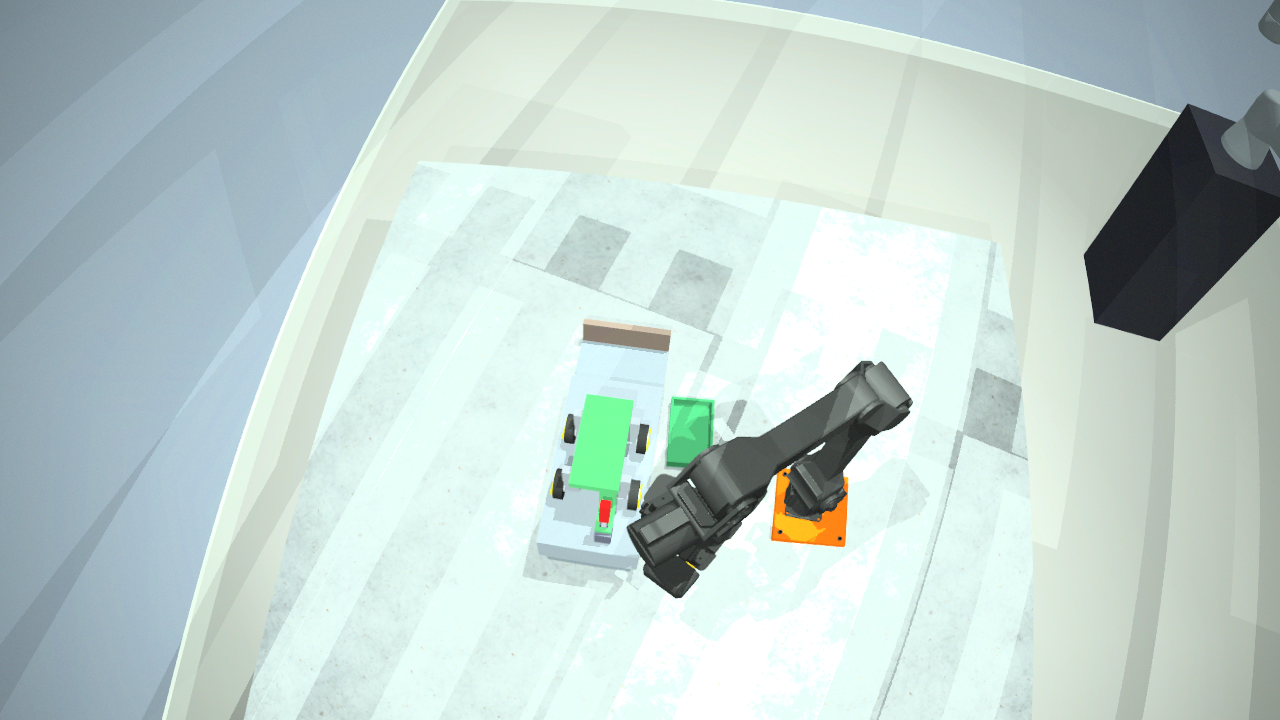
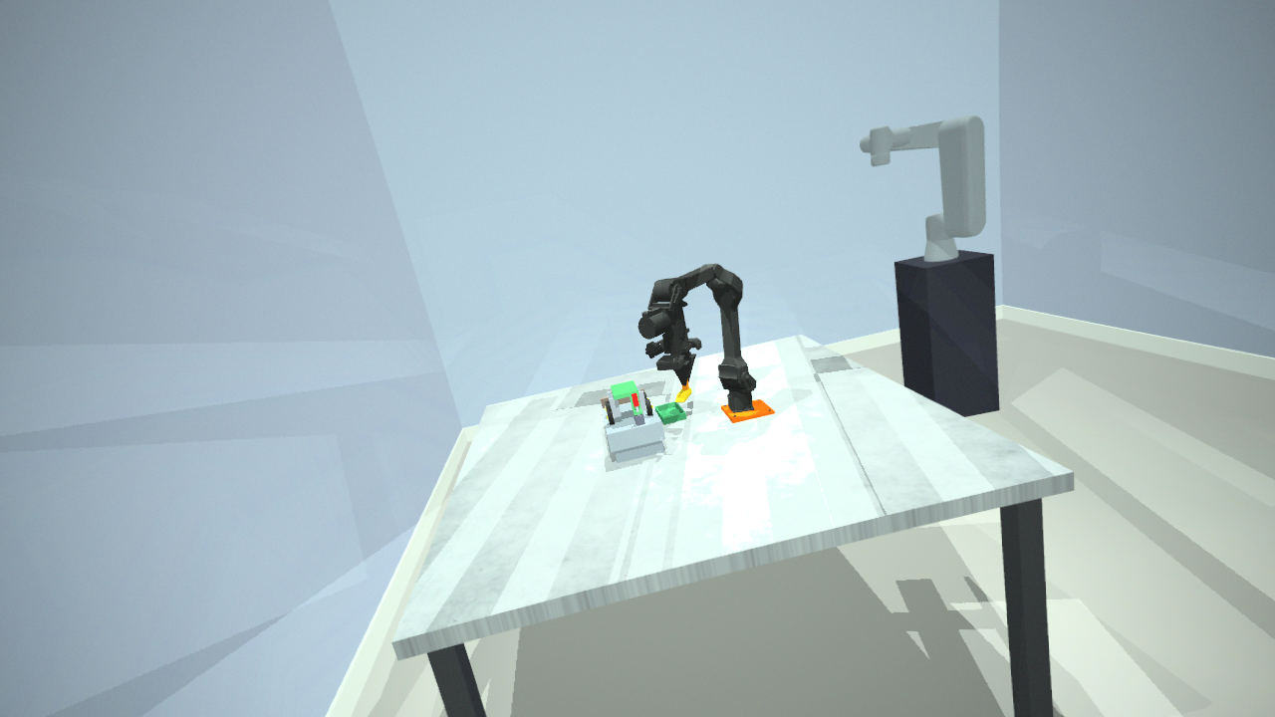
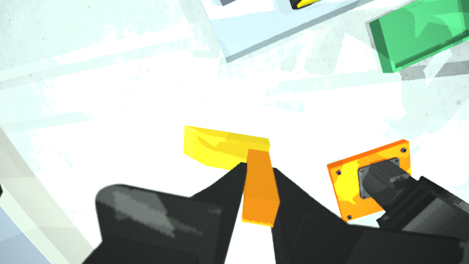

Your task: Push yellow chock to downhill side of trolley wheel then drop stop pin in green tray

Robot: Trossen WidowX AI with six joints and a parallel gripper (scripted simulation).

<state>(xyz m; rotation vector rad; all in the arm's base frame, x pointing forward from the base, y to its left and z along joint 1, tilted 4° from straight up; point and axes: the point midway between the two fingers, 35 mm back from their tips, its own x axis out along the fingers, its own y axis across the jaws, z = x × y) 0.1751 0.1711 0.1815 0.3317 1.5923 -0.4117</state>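
Now: gripper tip 20 mm to the right of the yellow chock, 10 mm short of it and 10 mm above it. From my gripper tip the other things lie so: red-headed stop pin 140 mm ahead, 50 mm below, 30 mm to the right; green-topped trolley 170 mm ahead, 130 mm to the right, 60 mm below; grey ramp block 170 mm ahead, 140 mm to the right, 130 mm below.
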